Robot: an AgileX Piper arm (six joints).
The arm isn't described. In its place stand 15 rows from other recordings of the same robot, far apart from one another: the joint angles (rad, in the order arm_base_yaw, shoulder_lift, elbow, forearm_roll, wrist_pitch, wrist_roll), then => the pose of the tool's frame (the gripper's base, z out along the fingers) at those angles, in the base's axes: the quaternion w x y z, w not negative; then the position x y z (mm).
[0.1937, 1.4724, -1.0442, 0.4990, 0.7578, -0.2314] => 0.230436 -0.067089 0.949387 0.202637 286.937 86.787 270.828
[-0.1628, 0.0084, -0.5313, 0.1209, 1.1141, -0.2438] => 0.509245 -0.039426 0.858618 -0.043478 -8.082 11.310 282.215
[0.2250, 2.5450, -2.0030, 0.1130, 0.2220, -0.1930] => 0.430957 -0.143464 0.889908 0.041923 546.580 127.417 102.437
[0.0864, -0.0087, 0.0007, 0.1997, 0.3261, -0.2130] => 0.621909 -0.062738 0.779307 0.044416 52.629 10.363 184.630
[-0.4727, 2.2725, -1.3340, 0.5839, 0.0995, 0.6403] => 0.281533 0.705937 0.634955 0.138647 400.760 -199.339 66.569
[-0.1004, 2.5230, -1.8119, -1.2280, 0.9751, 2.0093] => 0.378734 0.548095 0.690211 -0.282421 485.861 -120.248 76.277
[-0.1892, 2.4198, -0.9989, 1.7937, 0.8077, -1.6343] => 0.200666 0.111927 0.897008 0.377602 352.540 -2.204 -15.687
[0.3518, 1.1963, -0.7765, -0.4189, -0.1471, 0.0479] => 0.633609 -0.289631 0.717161 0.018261 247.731 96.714 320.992
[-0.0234, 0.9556, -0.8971, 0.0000, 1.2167, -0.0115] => 0.190205 0.005841 0.981721 -0.003319 152.521 -3.570 320.670
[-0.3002, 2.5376, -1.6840, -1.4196, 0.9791, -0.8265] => 0.326758 0.591749 -0.623123 0.393420 435.437 -212.955 50.135
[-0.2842, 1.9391, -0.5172, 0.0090, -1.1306, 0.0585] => 0.627153 0.136223 0.763406 -0.073035 294.321 -86.745 115.465
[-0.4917, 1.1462, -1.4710, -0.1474, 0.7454, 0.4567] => 0.577053 0.357529 0.729678 -0.082176 194.538 -114.472 487.624
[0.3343, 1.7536, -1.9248, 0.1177, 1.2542, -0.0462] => 0.271693 -0.179349 0.940347 0.098817 351.336 132.782 403.219
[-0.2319, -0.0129, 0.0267, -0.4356, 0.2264, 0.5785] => 0.656084 0.174286 0.731691 -0.061691 51.920 -21.117 186.319
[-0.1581, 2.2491, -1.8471, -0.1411, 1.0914, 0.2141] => 0.083790 0.157151 0.982015 -0.062685 460.042 -84.843 172.917
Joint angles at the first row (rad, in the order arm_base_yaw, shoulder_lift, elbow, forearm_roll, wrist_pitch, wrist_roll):
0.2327 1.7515 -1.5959 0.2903 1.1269 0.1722
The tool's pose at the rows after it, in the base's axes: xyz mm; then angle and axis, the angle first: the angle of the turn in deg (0 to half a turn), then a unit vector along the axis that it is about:
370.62, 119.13, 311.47, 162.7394, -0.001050, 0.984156, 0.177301
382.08, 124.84, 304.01, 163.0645, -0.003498, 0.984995, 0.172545
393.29, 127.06, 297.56, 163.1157, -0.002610, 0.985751, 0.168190
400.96, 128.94, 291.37, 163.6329, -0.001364, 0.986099, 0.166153
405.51, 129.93, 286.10, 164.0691, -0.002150, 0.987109, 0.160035
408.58, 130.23, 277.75, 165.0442, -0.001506, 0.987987, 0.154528
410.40, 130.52, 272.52, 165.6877, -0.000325, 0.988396, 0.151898
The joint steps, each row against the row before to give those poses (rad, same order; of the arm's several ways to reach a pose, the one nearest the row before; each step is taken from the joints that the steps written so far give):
0.0178 0.0550 -0.0526 0.0000 0.0000 0.0005
0.0089 0.0502 -0.0444 -0.0108 0.0000 0.0060
0.0000 0.0452 -0.0426 -0.0092 0.0000 0.0039
0.0000 0.0344 -0.0294 -0.0024 0.0044 0.0031
0.0014 0.0223 -0.0159 -0.0111 0.0036 0.0026
0.0000 0.0192 0.0000 -0.0062 0.0000 0.0007
0.0000 0.0121 0.0000 -0.0024 0.0000 0.0017

